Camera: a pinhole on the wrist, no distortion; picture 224 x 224 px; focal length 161.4 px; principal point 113.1 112.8 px. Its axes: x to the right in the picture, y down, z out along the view. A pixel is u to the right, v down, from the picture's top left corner.
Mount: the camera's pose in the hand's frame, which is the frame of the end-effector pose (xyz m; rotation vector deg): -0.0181 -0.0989 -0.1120 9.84 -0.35 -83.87
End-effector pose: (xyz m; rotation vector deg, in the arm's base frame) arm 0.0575 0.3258 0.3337 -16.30 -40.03 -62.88
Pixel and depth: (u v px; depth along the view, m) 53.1 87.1 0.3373
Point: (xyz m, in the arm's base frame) -0.0767 0.5268 0.4249
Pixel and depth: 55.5 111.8 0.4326
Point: -0.0851 0.5661 0.5294
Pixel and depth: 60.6 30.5 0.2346
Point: -0.0855 0.4808 0.3020
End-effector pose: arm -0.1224 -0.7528 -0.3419 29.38 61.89 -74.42
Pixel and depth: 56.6 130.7 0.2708
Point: -0.0921 -0.8853 -0.2333
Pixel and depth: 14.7 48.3 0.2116
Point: -0.0781 -0.7650 -0.1773
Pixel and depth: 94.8 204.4 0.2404
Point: -0.1607 -0.9380 -0.3298
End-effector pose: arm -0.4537 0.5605 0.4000 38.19 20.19 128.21
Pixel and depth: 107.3 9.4 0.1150
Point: -0.3296 0.5607 0.3072
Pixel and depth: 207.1 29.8 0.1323
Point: -0.2828 0.6254 0.2835
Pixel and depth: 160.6 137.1 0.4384
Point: -0.1236 0.7654 0.5470
